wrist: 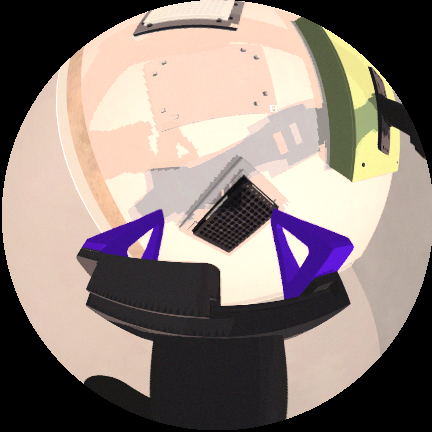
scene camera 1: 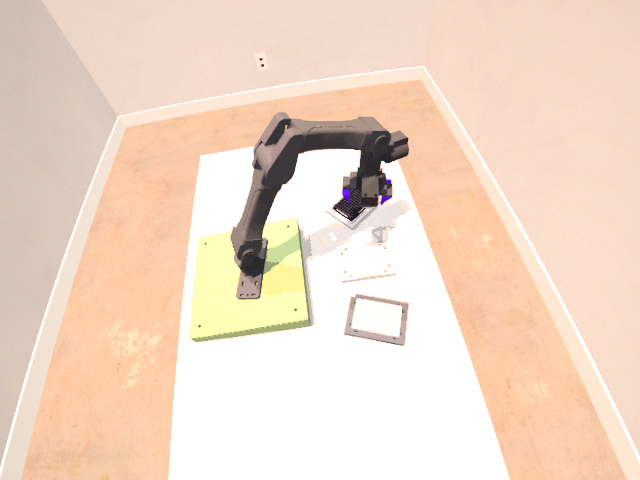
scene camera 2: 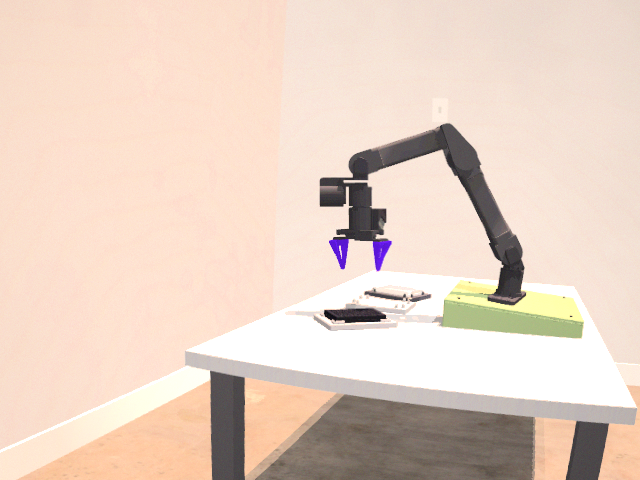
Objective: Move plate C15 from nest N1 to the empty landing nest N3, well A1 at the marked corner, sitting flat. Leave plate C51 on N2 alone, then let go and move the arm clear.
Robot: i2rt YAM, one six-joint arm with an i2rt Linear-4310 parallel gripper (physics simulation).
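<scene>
My gripper [scene camera 1: 364,202] [scene camera 2: 360,269] [wrist: 217,214] is open and empty, with blue fingers pointing down, well above a black well plate. The black plate [scene camera 1: 348,205] [scene camera 2: 355,314] [wrist: 236,215] sits on a white nest [scene camera 1: 341,219] [scene camera 2: 356,326] [wrist: 257,176], turned diagonally between the fingertips in the wrist view. The empty white nest [scene camera 1: 366,262] [scene camera 2: 379,303] [wrist: 210,90] with small corner posts lies in the middle of the row. A white plate [scene camera 1: 377,316] [scene camera 2: 395,291] [wrist: 190,11] sits on a dark grey nest [scene camera 1: 374,337] [scene camera 2: 426,296] [wrist: 238,15]. I cannot read plate names or the black plate's corner marks.
The arm stands on a yellow-green base block [scene camera 1: 279,304] [scene camera 2: 511,322] [wrist: 340,100] beside the row of nests. The white table [scene camera 1: 310,413] [scene camera 2: 465,366] carries everything. The arm's shadow falls between the black plate and the empty nest.
</scene>
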